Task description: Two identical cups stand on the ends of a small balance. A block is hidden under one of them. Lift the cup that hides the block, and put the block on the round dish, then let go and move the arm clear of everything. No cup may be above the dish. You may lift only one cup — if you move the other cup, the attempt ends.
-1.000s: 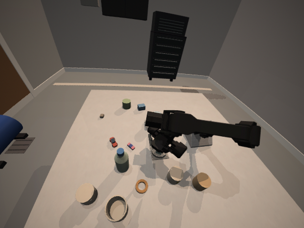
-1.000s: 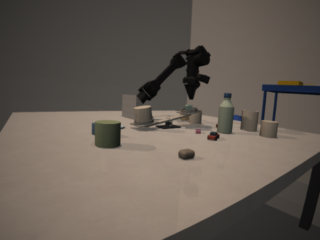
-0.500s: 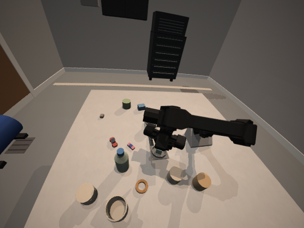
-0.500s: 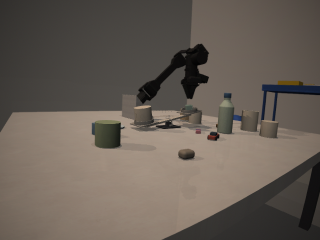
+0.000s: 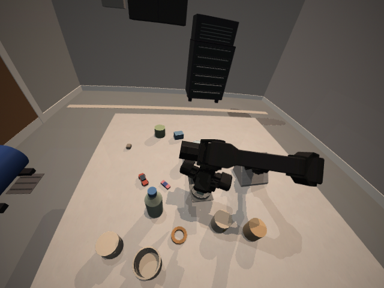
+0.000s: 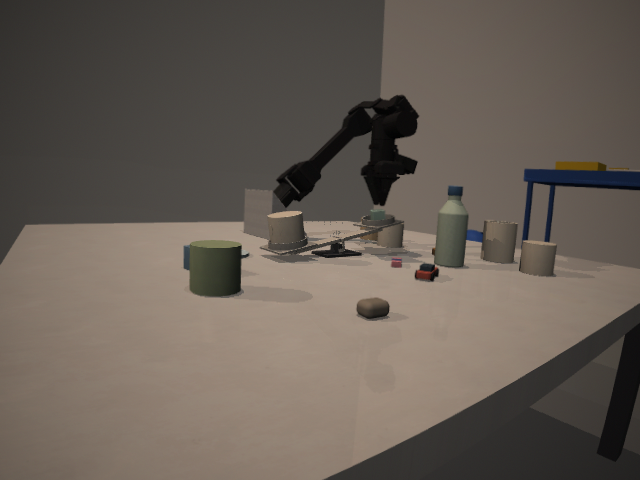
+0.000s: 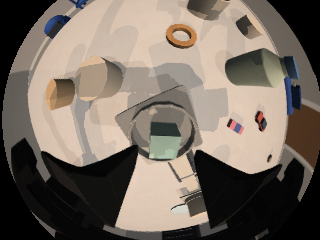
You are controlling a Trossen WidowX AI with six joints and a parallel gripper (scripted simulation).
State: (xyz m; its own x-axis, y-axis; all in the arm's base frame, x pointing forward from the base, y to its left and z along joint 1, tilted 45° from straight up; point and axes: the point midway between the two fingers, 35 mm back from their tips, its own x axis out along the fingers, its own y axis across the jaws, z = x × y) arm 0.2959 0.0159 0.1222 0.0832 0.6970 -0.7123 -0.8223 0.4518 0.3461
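Right now my gripper tip is 36 cm to the left of the pale round dish, 11 cm above it and 10 cm past it. Also, from my gripper tip: bottle (19 cm ahead, 2 cm to the left); then beige cup (14 cm to the left, 8 cm below, 6 cm behind); then balance (12 cm to the right, 8 cm below, 1 cm behind).
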